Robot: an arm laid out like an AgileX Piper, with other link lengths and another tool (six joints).
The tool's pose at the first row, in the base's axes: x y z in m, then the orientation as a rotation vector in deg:
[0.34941, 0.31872, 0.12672, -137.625, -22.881, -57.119]
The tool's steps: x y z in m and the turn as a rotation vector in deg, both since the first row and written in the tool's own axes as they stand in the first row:
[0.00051, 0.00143, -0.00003, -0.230, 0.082, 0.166]
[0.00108, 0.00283, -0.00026, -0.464, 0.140, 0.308]
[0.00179, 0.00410, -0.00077, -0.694, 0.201, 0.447]
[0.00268, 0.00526, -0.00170, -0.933, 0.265, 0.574]
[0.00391, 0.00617, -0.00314, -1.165, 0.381, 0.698]
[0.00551, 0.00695, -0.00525, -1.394, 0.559, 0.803]
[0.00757, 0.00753, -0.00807, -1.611, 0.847, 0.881]
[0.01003, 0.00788, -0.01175, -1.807, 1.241, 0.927]
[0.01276, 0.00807, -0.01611, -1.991, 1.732, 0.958]
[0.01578, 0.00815, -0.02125, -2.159, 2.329, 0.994]
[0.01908, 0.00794, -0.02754, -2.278, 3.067, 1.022]
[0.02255, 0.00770, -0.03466, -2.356, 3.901, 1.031]
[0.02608, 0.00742, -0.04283, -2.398, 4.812, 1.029]
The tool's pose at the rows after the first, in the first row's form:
[0.35038, 0.31756, 0.12662, -137.777, -22.552, -57.240]
[0.35126, 0.31631, 0.12670, -137.946, -22.259, -57.345]
[0.35202, 0.31503, 0.12709, -138.110, -21.970, -57.453]
[0.35262, 0.31362, 0.12790, -138.280, -21.691, -57.573]
[0.35304, 0.31215, 0.12935, -138.413, -21.399, -57.752]
[0.35328, 0.31046, 0.13152, -138.506, -21.109, -58.011]
[0.35334, 0.30857, 0.13451, -138.522, -20.818, -58.405]
[0.35308, 0.30642, 0.13839, -138.456, -20.536, -58.927]
[0.35254, 0.30406, 0.14293, -138.319, -20.243, -59.562]
[0.35170, 0.30137, 0.14818, -138.101, -19.911, -60.311]
[0.35027, 0.29830, 0.15443, -137.748, -19.559, -61.204]
[0.34847, 0.29482, 0.16132, -137.295, -19.211, -62.195]
[0.34609, 0.29079, 0.16889, -136.756, -18.864, -63.261]

